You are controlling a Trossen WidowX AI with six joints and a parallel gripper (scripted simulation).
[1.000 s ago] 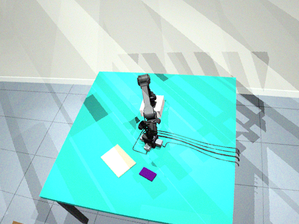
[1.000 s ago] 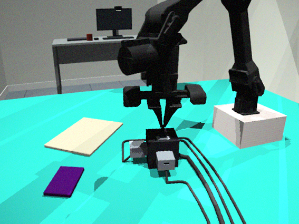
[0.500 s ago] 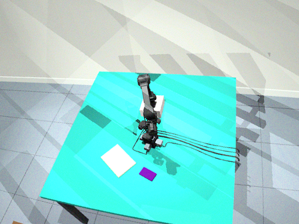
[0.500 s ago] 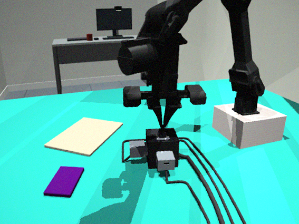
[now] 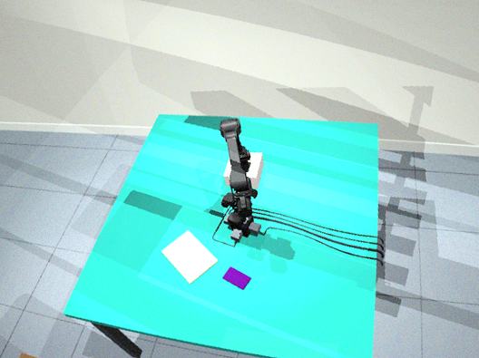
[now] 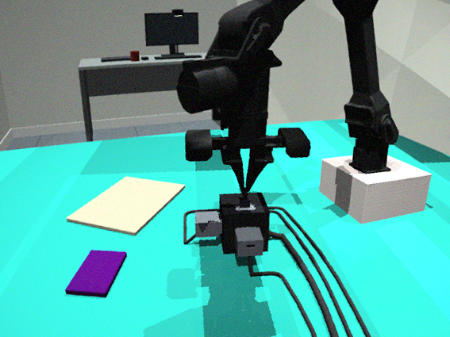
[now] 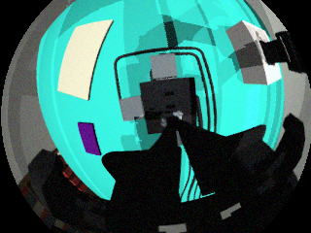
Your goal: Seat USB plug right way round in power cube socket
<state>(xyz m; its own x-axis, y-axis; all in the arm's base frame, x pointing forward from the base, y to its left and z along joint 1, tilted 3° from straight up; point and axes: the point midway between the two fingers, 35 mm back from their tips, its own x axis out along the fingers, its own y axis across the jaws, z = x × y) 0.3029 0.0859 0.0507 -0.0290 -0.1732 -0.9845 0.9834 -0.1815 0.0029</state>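
The black USB plug lies 20 mm below my gripper tip. The rest, counted from my gripper tip: purple card 250 mm ahead, 100 mm below, 20 mm to the left; then USB socket 40 mm below; then cream sheet 220 mm to the right, 180 mm ahead, 100 mm below.
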